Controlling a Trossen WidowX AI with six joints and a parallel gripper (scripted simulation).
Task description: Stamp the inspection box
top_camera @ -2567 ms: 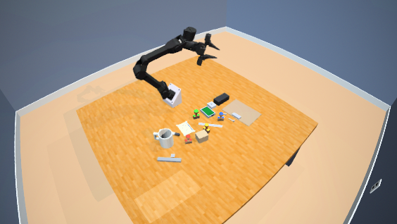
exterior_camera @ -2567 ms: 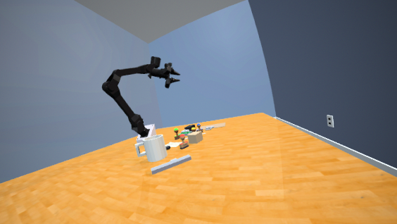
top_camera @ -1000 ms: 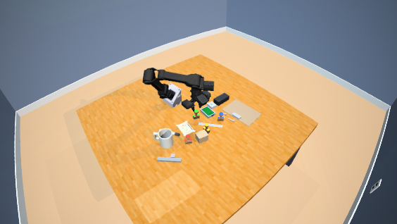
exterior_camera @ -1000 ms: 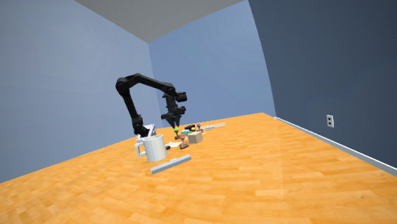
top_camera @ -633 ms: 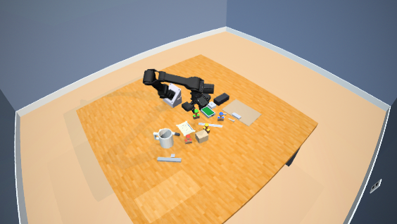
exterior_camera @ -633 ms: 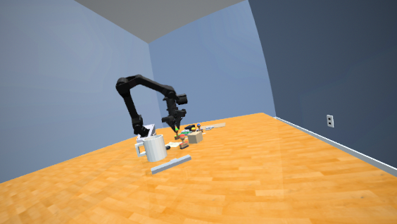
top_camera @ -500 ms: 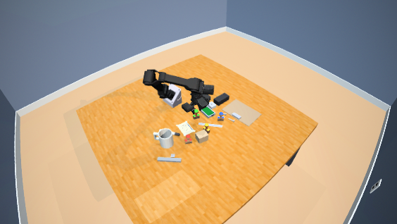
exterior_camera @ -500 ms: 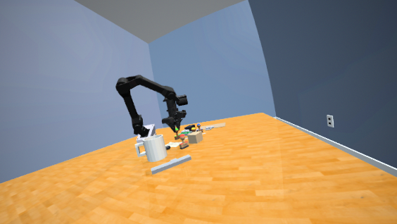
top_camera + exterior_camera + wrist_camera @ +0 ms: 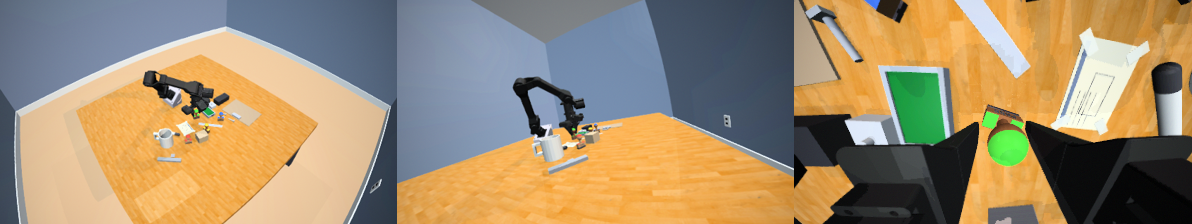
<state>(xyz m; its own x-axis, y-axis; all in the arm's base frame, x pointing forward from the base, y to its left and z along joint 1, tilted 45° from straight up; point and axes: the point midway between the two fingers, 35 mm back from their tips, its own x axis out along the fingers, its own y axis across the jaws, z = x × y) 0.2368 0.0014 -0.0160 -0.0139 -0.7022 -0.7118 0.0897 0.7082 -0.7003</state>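
The green ink pad lies 20 mm ahead of my gripper tip, 80 mm to the left of it and 20 mm below it. The rest, counted from my gripper tip: green-knobbed stamp (right at my gripper tip); then white card (20 mm ahead, 110 mm to the right, 30 mm below); then grey ruler (110 mm ahead, 10 mm to the left, 20 mm below).
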